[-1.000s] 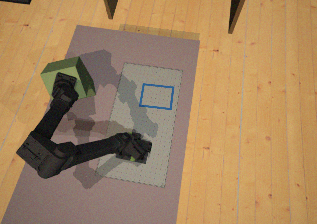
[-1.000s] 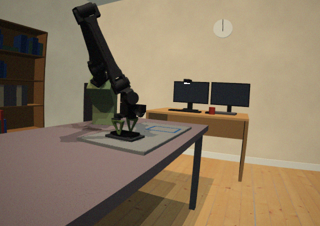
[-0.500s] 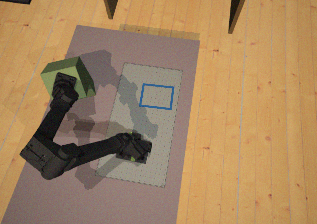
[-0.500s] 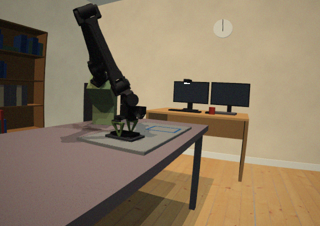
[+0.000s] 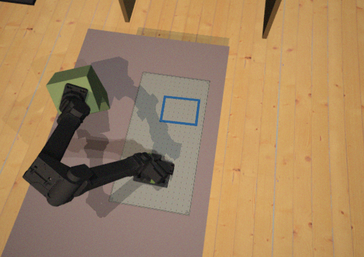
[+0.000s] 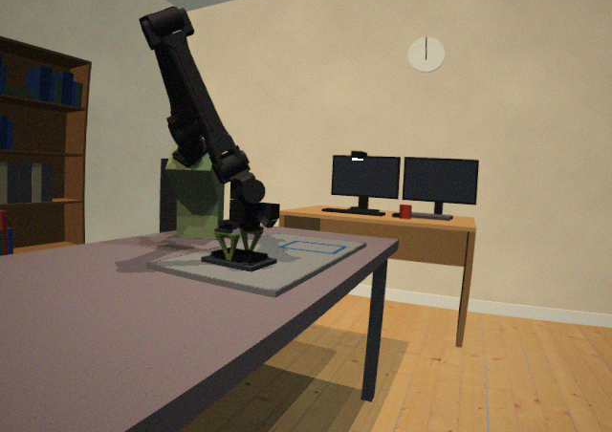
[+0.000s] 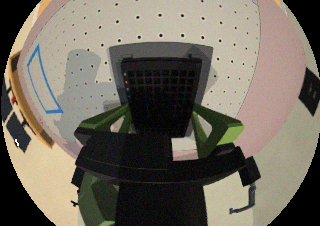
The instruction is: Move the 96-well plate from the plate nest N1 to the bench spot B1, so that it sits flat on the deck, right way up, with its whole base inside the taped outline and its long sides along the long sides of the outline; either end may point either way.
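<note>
The dark plate nest N1 is 20 mm below my hand. The rest, counted from my hand: black 96-well plate (right at my hand).
</note>
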